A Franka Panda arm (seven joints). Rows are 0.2 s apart.
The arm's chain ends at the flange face. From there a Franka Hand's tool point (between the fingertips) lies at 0.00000 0.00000 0.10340 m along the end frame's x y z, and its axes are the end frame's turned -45 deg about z.
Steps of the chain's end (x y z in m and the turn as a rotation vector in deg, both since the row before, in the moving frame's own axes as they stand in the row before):
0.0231, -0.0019, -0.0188, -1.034, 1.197, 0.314
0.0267, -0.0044, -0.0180, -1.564, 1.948, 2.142
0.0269, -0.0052, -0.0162, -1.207, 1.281, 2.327
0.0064, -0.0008, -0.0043, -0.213, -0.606, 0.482
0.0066, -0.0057, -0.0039, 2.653, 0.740, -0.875
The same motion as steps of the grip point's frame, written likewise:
0.0179, 0.0178, -0.0188, -1.578, 0.115, 0.314
0.0224, 0.0203, -0.0181, -2.483, 0.272, 2.142
0.0227, 0.0185, -0.0162, -1.759, 0.052, 2.327
0.0040, 0.0035, -0.0043, 0.278, -0.579, 0.482
0.0130, -0.0018, -0.0040, 1.353, 2.399, -0.875

